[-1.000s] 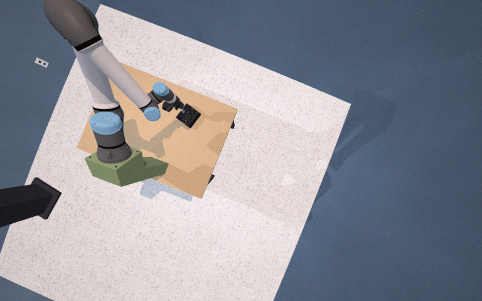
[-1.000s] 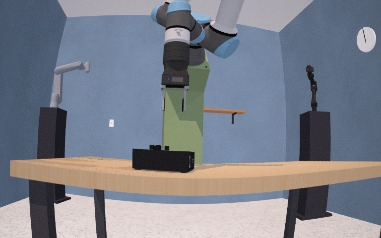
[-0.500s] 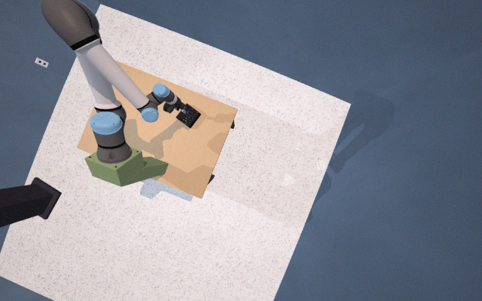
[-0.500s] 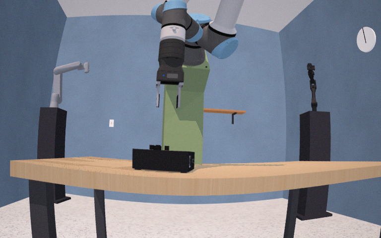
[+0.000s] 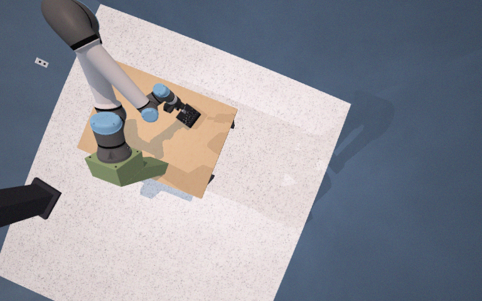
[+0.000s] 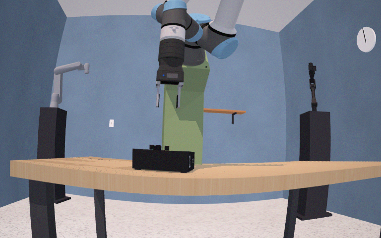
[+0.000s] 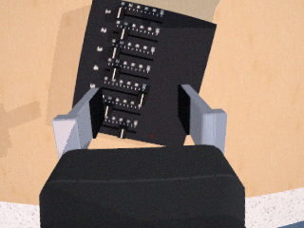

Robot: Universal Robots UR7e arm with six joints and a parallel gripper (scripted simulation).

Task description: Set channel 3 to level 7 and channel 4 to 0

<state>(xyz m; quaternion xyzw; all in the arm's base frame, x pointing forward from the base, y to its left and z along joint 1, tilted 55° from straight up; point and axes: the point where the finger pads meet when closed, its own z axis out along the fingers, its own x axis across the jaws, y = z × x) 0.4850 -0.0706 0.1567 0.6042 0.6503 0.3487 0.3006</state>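
The channel 3 cap lies 20 mm behind my hand, 30 mm to the right of it and 130 mm below it. From my hand the other things lie so: channel 4 cap (30 mm to the right, 130 mm below); channel 5 cap (30 mm ahead, 130 mm below); channel 2 cap (40 mm behind, 20 mm to the right, 130 mm below).
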